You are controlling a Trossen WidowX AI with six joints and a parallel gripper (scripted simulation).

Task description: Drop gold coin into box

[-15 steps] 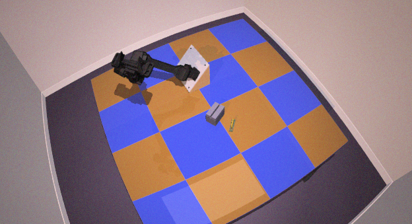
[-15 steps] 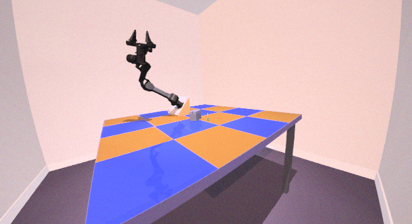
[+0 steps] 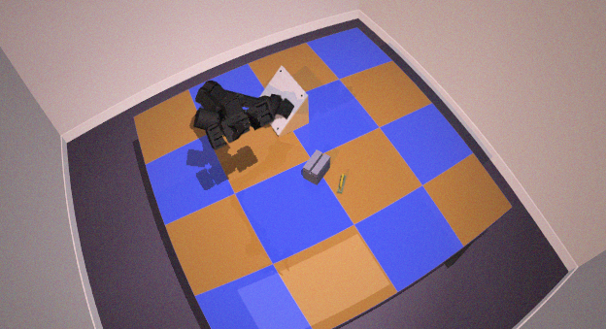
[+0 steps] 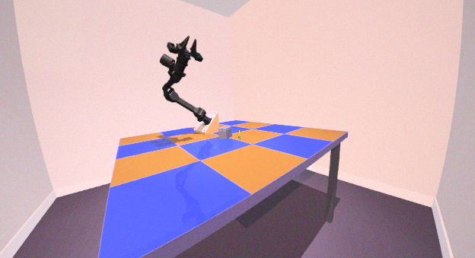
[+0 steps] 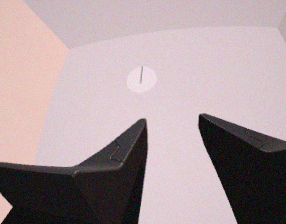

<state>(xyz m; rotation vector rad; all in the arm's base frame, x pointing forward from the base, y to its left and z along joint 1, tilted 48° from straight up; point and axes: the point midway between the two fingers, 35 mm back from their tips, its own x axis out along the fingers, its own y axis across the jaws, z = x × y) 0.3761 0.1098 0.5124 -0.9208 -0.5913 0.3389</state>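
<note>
Now: gripper tip 55 cm above the coin, 30 cm to the right of it and 1 cm short of it.
</note>
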